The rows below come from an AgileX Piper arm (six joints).
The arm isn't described. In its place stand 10 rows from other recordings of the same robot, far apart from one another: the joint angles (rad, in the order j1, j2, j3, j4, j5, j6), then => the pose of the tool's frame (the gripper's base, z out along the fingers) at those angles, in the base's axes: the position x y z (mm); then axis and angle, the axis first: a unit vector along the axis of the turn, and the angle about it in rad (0 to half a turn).
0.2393, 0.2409, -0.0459, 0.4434, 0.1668, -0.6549 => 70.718, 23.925, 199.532, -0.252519, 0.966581, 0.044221, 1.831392
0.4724, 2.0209, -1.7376, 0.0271, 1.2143, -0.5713 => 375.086, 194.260, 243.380, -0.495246, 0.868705, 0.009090, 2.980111
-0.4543, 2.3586, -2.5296, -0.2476, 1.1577, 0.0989 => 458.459, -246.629, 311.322, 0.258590, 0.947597, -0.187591, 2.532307
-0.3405, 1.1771, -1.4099, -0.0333, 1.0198, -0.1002 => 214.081, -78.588, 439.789, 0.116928, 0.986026, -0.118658, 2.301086
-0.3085, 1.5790, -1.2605, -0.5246, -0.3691, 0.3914 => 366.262, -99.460, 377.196, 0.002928, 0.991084, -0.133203, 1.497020
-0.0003, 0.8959, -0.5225, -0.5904, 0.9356, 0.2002 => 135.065, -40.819, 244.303, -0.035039, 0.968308, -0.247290, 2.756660
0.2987, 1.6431, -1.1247, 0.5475, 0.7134, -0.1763 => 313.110, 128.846, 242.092, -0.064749, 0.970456, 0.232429, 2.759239
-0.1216, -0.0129, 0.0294, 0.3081, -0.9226, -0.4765 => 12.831, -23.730, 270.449, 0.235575, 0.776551, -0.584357, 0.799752
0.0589, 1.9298, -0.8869, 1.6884, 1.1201, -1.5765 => 323.386, 100.558, 154.897, -0.144183, 0.823576, 0.548575, 2.590975
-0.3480, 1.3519, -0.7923, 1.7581, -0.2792, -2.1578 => 259.920, -120.501, 268.567, 0.054116, 0.946401, -0.318428, 2.278970
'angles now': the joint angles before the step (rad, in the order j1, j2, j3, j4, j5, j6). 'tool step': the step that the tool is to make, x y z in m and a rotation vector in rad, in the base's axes. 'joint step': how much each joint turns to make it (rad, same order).
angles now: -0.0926 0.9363 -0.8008 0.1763 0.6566 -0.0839
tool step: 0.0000 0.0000 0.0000 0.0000 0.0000 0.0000
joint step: 0.0000 0.0000 0.0000 0.0000 0.0000 0.0000
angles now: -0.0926 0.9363 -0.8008 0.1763 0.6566 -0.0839
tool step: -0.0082 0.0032 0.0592 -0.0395 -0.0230 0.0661
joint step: -0.0005 -0.0007 -0.2325 0.0005 0.2155 -0.0458
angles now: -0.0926 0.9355 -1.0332 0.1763 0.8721 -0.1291
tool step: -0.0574 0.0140 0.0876 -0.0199 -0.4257 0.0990
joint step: 0.0002 -0.1550 -0.1883 0.1443 -0.0593 -0.1378
